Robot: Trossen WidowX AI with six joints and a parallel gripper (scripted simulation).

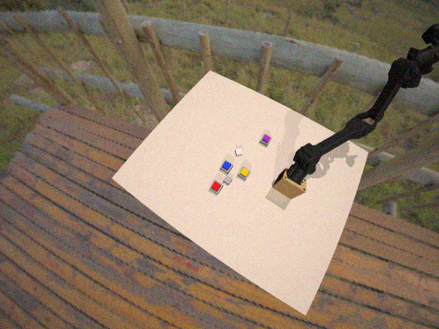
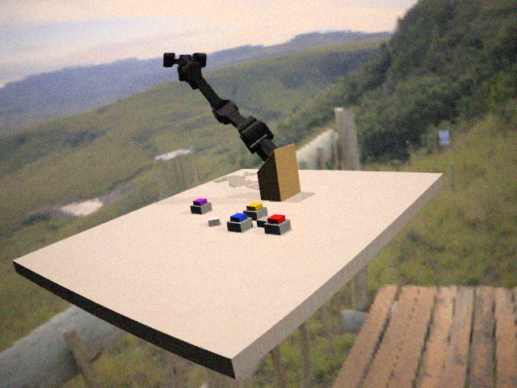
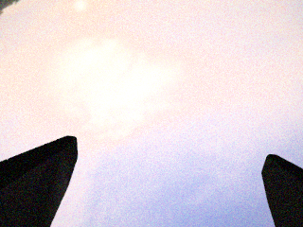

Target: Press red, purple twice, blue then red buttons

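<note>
Now: the red button 800 mm to the left of my gripper tip, 580 mm ahead of it and 520 mm below it. The rest, counted from my gripper tip: purple button: 520 mm below, 480 mm ahead, 450 mm to the left; then white block: 580 mm to the left, 570 mm ahead, 540 mm below; then yellow button: 670 mm to the left, 520 mm below, 500 mm ahead.
</note>
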